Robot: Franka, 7 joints.
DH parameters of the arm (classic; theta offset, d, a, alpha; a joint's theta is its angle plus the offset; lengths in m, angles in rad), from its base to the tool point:
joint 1: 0 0.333 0 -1.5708
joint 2: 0 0 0 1.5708
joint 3: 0 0.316 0.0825 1.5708
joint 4: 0 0 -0.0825 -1.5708
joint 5: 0 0.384 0 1.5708
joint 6: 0 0 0.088 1.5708
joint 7: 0 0.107 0 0
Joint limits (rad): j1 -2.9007..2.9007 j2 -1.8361..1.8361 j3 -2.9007..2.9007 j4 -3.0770..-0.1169 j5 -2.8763..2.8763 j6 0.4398..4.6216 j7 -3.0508..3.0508
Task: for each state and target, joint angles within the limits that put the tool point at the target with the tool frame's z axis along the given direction. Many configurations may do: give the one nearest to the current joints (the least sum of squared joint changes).
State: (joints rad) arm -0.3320 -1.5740 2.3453 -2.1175 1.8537 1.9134 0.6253
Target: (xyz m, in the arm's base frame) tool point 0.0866 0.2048 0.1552 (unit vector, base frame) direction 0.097 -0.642 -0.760
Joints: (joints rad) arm 0.1527 -1.5037 1.8872 -2.9016 1.1785 1.5280 0.6253
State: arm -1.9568 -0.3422 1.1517 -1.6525 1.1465 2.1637 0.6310
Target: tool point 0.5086 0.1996 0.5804 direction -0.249 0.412 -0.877
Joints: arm -1.4170 -0.3956 1.4264 -1.6603 0.8245 1.3382 0.6310
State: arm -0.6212 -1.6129 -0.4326 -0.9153 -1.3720 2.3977 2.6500
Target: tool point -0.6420 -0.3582 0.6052 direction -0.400 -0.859 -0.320
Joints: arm -0.1894 -1.5908 -0.9817 -1.2545 -1.6257 2.2567 2.6500
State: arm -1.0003 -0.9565 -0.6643 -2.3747 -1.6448 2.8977 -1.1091
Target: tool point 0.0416 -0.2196 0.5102 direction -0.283 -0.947 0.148
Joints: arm -1.2615 -1.4421 -0.1772 -3.0532 -2.0692 2.5289 -1.1091
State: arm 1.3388 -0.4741 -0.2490 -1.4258 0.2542 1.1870 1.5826
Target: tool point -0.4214 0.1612 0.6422 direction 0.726 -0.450 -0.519
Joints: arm 2.1912 0.1611 0.5817 -1.3001 0.2537 0.4398 1.5826
